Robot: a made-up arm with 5 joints.
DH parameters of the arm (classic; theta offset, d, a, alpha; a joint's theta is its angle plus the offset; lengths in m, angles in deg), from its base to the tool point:
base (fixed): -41.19 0 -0.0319 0
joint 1: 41.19 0.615 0.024 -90
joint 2: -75.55 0 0.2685 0
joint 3: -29.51 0 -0.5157 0
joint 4: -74.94 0.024 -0.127 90
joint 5: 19.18 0 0.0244 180
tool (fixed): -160.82 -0.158 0 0
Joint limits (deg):
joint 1: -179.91..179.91
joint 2: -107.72..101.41
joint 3: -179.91..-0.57
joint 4: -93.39..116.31
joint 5: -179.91..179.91
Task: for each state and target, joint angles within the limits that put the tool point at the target. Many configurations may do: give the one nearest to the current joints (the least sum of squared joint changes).
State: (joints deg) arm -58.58 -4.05 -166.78 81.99 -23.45
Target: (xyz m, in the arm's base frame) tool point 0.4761 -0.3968 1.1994
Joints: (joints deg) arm -41.85 19.04 -148.39 90.57 -22.78
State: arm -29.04 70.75 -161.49 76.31 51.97
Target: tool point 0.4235 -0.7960 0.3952
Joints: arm -64.20 83.19 -154.72 69.41 53.32
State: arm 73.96 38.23 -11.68 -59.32 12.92
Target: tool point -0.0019 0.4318 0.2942
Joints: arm 81.73 26.75 -13.74 -66.79 13.62
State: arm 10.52 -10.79 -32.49 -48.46 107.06
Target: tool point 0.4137 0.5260 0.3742
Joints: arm 45.32 23.42 -39.46 -29.14 106.49
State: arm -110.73 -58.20 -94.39 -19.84 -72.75
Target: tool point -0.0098 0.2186 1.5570
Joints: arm -93.52 -39.22 -130.39 5.84 -83.33
